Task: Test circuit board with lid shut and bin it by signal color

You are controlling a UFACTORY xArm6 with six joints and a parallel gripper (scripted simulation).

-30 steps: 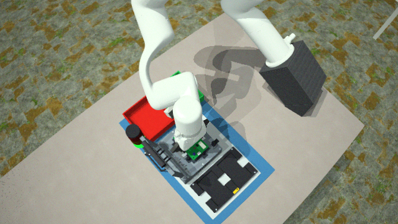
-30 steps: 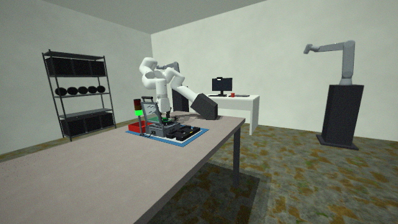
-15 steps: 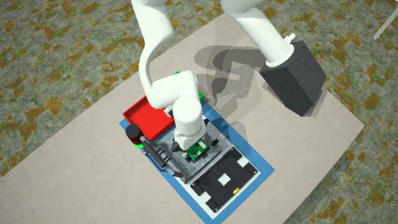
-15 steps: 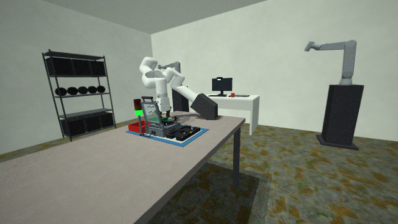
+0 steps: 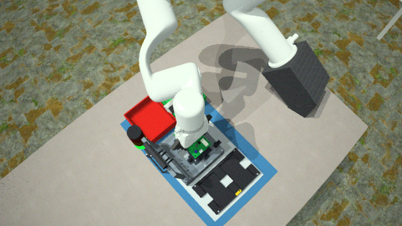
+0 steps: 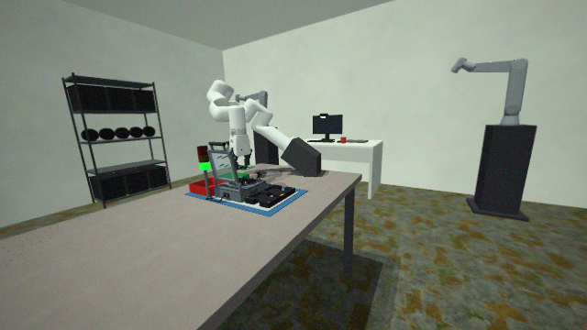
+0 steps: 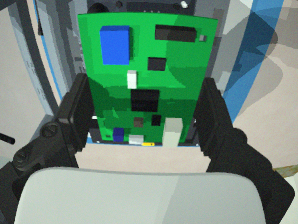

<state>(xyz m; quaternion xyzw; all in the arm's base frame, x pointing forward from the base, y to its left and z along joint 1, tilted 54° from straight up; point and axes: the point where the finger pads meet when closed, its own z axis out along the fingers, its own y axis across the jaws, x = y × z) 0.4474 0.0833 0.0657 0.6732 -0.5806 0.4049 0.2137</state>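
Right now the green bin is 100 mm behind my hand, 200 mm to the right of it and 130 mm below it. From my hand the other things lie so: green circuit board (10 mm below); black latch hook (60 mm behind, 60 mm to the left, 60 mm below); tester lid (120 mm ahead, 40 mm above).
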